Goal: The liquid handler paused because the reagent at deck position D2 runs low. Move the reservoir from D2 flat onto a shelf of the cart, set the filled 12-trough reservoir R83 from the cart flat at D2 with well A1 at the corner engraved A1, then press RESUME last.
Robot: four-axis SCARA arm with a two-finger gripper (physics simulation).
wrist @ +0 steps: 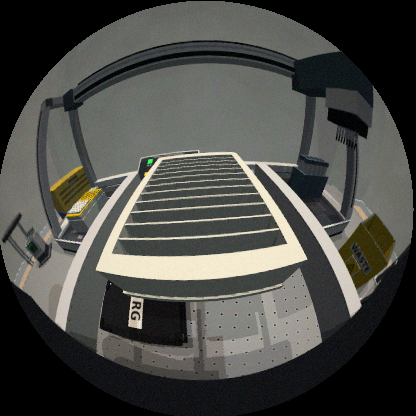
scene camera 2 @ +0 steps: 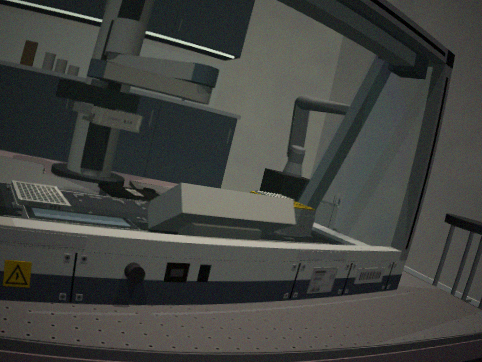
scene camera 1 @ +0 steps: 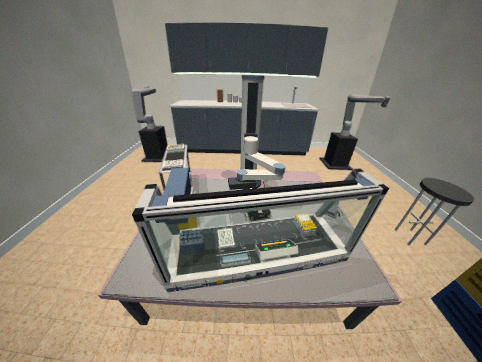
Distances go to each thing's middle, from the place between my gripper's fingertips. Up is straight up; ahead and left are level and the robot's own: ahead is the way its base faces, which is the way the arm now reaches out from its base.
Labels:
Right now the black plate [wrist: 147,320] is 170 mm below my hand, 110 mm behind it and 100 mm to the left of it. Also, from my hand: pipetting head [wrist: 346,107] 320 mm to the right, 170 mm ahead, 130 mm above; yellow waste box [wrist: 367,251] 420 mm to the right, 140 mm below.

